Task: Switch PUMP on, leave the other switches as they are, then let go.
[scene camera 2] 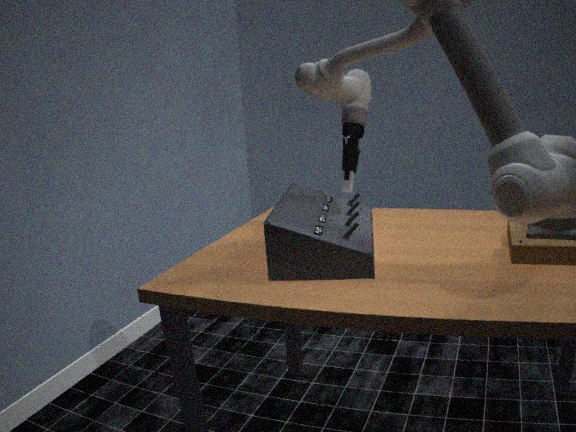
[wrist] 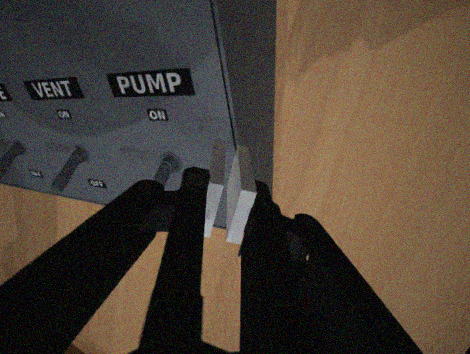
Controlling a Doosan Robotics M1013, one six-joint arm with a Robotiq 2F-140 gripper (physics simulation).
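Where they show: gripper, between the fingertips: (scene camera 2: 346, 191) (wrist: 226, 163); arm's base, origin of its link: (scene camera 2: 555, 230).
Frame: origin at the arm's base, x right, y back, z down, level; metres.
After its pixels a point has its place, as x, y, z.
Note:
A dark grey switch box (scene camera 2: 315, 255) @(-0.354, -0.608, -0.012) (wrist: 140, 30) @(0.055, -0.766, -0.069) stands on the table with labels and a row of levers on its sloping face. The PUMP label (wrist: 150, 83) @(0.061, -0.731, -0.056) is at the right end in the wrist view, with an ON mark (wrist: 157, 115) @(0.066, -0.706, -0.047) below it. The PUMP lever (wrist: 167, 166) @(0.082, -0.665, -0.044) slants down, away from ON; its lower end is partly hidden by the gripper. My gripper (scene camera 2: 348, 186) @(0.143, -0.696, -0.063) (wrist: 226, 163) @(0.143, -0.696, -0.063) is shut, its pale fingertips close together with a narrow gap. It holds no lever and is right of the PUMP lever in the wrist view, near the box's side edge.
The VENT lever (wrist: 70, 167) @(-0.029, -0.621, -0.052) also slants down, towards its OFF mark (wrist: 97, 183) @(-0.025, -0.594, -0.018). Another lever (wrist: 12, 156) @(-0.144, -0.588, -0.046) is at the left edge of the wrist view. The wooden table (scene camera 2: 425, 290) @(-0.360, -0.333, 0.054) (wrist: 370, 150) @(0.233, -0.721, 0.054) extends beside the box. The robot's base stands at the right.

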